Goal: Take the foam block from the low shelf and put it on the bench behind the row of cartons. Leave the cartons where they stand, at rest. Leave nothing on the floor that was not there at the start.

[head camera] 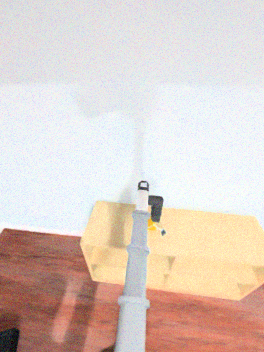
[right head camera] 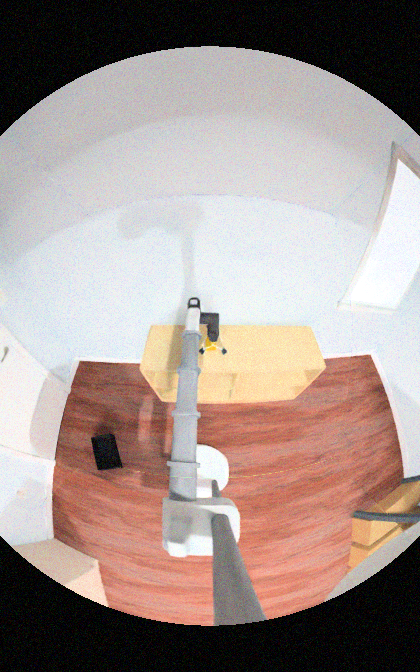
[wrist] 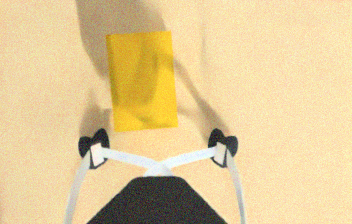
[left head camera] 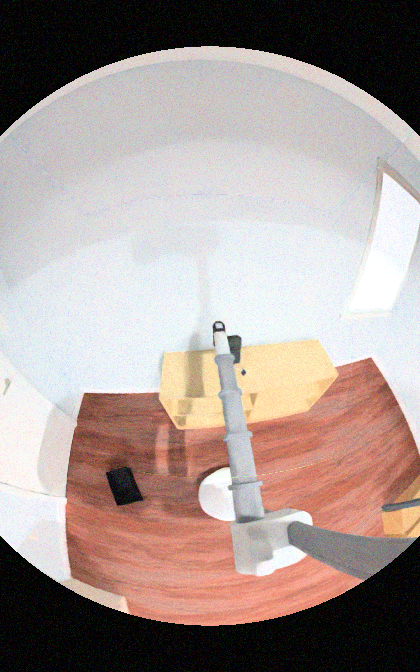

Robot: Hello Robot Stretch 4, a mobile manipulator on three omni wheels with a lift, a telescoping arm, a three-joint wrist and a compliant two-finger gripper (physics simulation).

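Places are measured from the robot's base along level axes (x ahead, y right, z down), in millimetres.
Pixels of known places: gripper, fingertip midpoint: (head camera: 152, 233) (wrist: 160, 141).
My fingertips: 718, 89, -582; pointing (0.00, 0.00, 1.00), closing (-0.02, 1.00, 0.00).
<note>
Behind a point stands the place of what it marks, as x, y, z.
The foam block, a yellow block (head camera: 151, 225) @[747, 76, -625] (right head camera: 210, 344) (wrist: 142, 82) @[784, 73, -628], lies on the top board of the low pale-wood shelf unit (head camera: 215, 235) @[750, 505, -582] (left head camera: 285, 362) (right head camera: 275, 347) against the wall. My gripper (right head camera: 213, 351) (wrist: 160, 141) @[718, 89, -582] is open, above the shelf top. In the wrist view the block lies just beyond the fingertips, between their lines and a little left of centre, with nothing between the fingers. In the head view my arm partly hides gripper and block; in the left head view the block does not show. I cannot identify the bench or the row of cartons for certain.
A black flat-looking object (head camera: 9, 341) @[154, -815, 25] (left head camera: 124, 486) (right head camera: 106, 452) is on the wooden floor, left of my arm. Tan box-like shapes (left head camera: 395, 521) (right head camera: 369, 525) show at the lower right, with a dark bar across them. A pale box-like piece (right head camera: 65, 562) stands at the lower left.
</note>
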